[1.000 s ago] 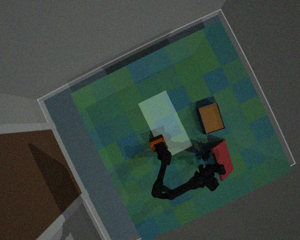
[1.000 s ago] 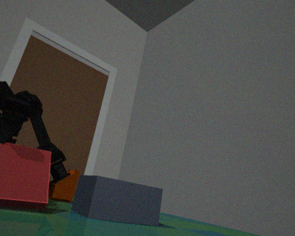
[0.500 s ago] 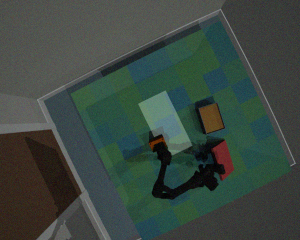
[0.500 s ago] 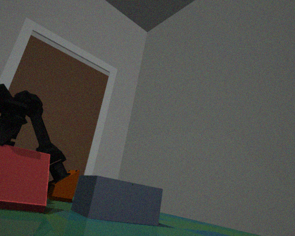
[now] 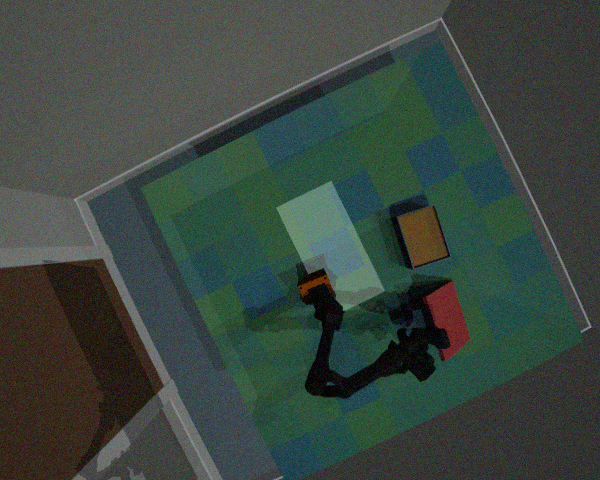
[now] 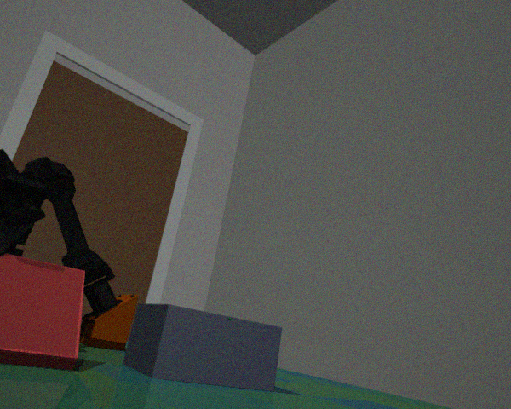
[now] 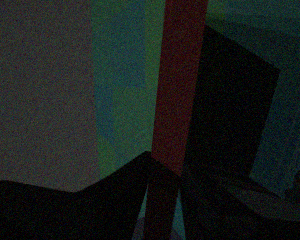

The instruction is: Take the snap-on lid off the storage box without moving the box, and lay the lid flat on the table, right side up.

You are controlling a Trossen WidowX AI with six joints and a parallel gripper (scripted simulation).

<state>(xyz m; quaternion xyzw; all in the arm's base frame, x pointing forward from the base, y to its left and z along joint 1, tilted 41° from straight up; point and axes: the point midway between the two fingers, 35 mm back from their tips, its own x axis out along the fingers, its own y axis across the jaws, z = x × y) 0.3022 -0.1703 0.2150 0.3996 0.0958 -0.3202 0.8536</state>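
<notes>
Now: the red lid 70 mm ahead of my gripper tip, 10 mm to the right of it and 50 mm below it. From my gripper tip the other things lie so: grey storage box 90 mm ahead, 310 mm to the left, 70 mm below.
</notes>
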